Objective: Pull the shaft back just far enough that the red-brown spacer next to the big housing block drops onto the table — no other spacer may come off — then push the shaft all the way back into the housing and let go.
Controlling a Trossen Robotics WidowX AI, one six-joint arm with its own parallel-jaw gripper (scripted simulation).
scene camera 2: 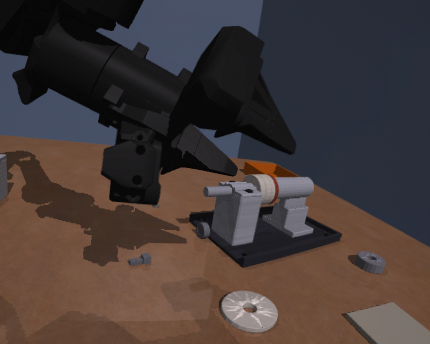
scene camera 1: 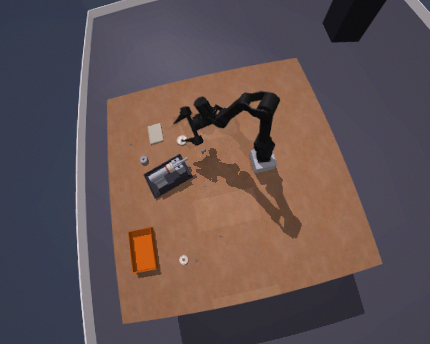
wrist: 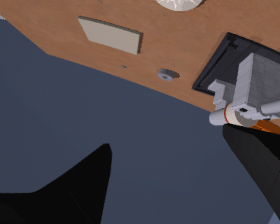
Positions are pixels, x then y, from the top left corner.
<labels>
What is my gripper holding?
Nothing.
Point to an orange bin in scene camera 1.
143, 255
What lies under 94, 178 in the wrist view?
My gripper.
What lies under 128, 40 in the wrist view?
A beige plate.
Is my gripper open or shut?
Open.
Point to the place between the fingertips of my gripper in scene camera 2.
At 261, 162
</labels>
